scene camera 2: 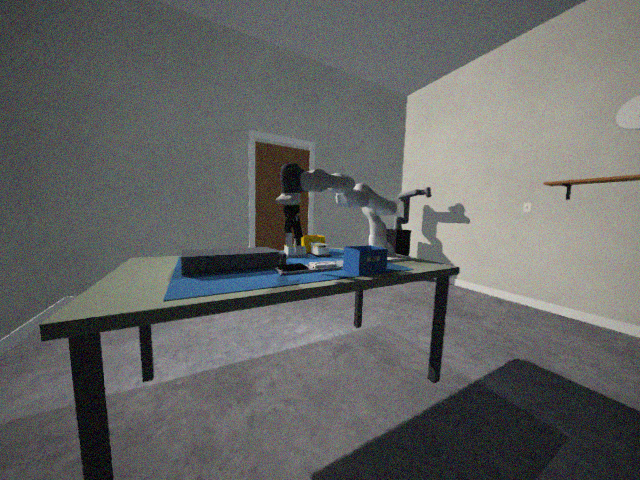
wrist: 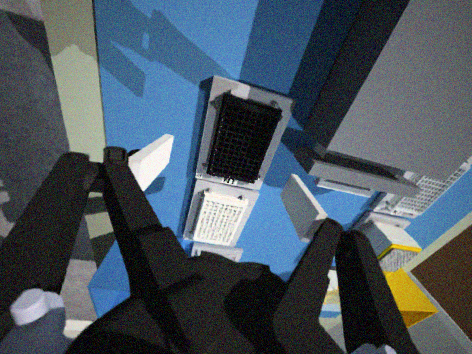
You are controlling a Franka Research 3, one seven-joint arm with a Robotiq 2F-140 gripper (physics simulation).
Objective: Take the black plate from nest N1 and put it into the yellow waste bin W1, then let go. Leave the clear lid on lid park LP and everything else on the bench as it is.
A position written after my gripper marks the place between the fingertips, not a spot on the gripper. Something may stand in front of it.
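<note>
There is a pale tray [wrist: 432,189] that I can see, and a long dark grey box [wrist: 389,103]. Scene camera 2 does not show the tray, which is hidden by the long dark grey box. I also see a yellow-and-grey box [wrist: 393,247] and a black plate [wrist: 244,131], and with them my own gripper [wrist: 231,168].
</note>
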